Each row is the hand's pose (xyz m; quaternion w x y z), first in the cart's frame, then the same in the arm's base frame.
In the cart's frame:
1: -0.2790 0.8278 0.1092 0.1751 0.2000 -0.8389 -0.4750
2: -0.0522 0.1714 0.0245 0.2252 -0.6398 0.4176 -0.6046
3: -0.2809 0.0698 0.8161 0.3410 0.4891 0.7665 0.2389
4: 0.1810 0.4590 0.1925 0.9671 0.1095 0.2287 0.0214
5: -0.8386 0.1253 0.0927 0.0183 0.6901 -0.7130 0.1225
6: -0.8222 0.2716 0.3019 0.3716 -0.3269 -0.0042 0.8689
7: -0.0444 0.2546 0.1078 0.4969 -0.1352 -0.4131 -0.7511
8: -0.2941 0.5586 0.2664 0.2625 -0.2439 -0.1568 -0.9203
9: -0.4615 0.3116 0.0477 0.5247 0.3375 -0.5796 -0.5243
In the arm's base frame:
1: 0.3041 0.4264 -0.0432 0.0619 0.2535 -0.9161 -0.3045
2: 0.5205 -0.2118 0.1447 0.1985 -0.5576 0.2764 -0.7572
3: 0.0402 -0.0964 0.8120 0.5320 0.3820 0.7277 0.2037
4: 0.6964 0.1253 0.2885 0.9970 -0.0410 0.0642 0.0108
5: -0.2457 -0.2839 -0.0368 0.0007 -0.6533 0.6761 -0.3407
6: -0.2934 -0.0831 0.1144 0.3084 -0.5195 0.0600 0.7946
7: 0.5036 -0.1080 0.1981 0.3991 -0.0767 -0.5978 -0.6910
8: 0.2277 0.2131 0.1714 0.1985 -0.1210 -0.3342 -0.9134
9: 0.1321 -0.0958 -0.0084 0.4667 0.3427 -0.7286 -0.3658

